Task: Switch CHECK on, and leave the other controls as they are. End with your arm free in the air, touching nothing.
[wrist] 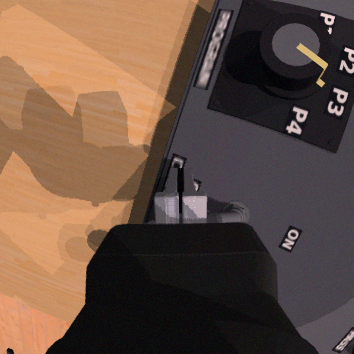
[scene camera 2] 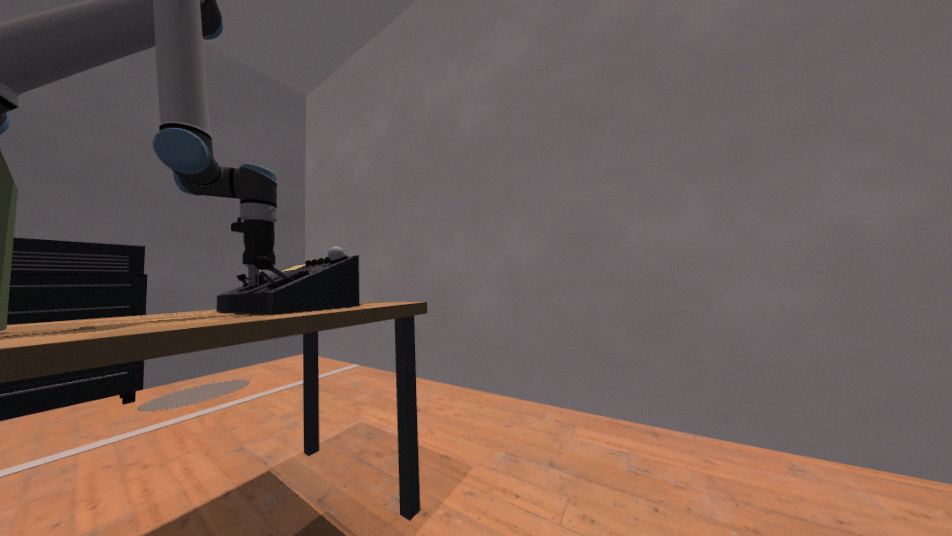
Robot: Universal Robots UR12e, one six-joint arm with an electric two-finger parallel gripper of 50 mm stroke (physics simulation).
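Places are measured from the arm's base along level axes (x ahead, y left, z up), in centimetres.
Pixels of known places: gripper, fingertip midpoint: [wrist: 180, 181] [scene camera 2: 253, 285].
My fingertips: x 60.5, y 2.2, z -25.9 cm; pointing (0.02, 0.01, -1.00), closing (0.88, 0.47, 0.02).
Ahead of a thing's pixels: the offset from my fingertips to its top centre. "*": to the spot under its first point.
The dark sloped control console [scene camera 2: 319, 290] [wrist: 250, 170] stands on the table. In the wrist view, the CHECK label @[dx -0.4, dy -1.1, dz -1.5 cm] [wrist: 178, 160] is mostly hidden by the fingers. A grey metal toggle switch @[dx +3.2, dy -0.5, dz +4.5 cm] [wrist: 237, 212] shows beside the fingertips; its lever runs left towards them and is partly hidden, so its exact position and any contact are unclear. The ON label @[* dx +9.1, dy +0.3, dz +2.8 cm] [wrist: 290, 239] is to its lower right. My gripper [scene camera 2: 252, 275] [wrist: 180, 181] is shut with nothing between its fingers, low over the console's edge beside the switch.
A round selector knob @[dx +1.7, dy +11.4, dz +4.3 cm] [wrist: 295, 45] with a yellow pointer stands beside labels P1 to P4. A white dome @[* dx +19.5, dy -13.3, dz +10.3 cm] [scene camera 2: 335, 252] tops the console's high end. The wooden table [scene camera 2: 373, 309] [wrist: 100, 65] extends beside the console. A dark cabinet [scene camera 2: 79, 286] stands behind.
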